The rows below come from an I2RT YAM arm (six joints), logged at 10 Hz.
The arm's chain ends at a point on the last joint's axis. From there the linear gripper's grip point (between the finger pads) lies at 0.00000 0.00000 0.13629 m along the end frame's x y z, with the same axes.
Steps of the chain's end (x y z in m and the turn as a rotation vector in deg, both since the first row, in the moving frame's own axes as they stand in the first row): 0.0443, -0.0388, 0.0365, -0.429, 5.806, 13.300; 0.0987, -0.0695, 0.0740, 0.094, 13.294, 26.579; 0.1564, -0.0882, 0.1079, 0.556, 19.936, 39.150; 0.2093, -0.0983, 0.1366, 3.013, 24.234, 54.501
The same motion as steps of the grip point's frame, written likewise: 0.0578, -0.0362, 0.0358, -0.429, 5.806, 13.300; 0.1290, -0.0625, 0.0704, 0.094, 13.294, 26.579; 0.1997, -0.0740, 0.1000, 0.556, 19.936, 39.150; 0.2602, -0.0792, 0.1253, 3.013, 24.234, 54.501
